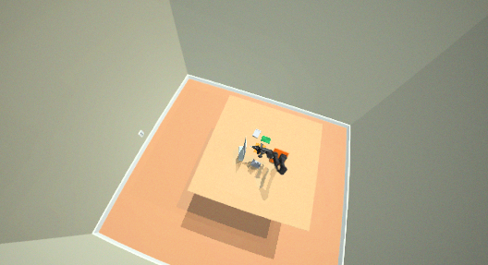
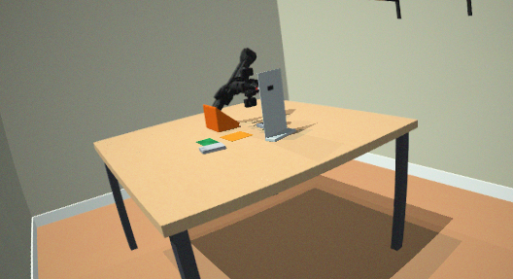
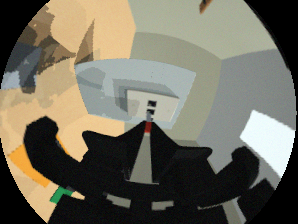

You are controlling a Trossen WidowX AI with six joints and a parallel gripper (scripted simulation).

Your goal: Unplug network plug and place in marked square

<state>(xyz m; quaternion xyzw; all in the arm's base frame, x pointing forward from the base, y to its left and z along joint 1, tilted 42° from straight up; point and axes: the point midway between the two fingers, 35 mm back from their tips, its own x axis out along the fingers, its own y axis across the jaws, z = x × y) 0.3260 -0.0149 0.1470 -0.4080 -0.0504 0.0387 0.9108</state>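
Right now my gripper tip is 8 cm above the grey upright panel, 7 cm short of it and 3 cm to the right of it.
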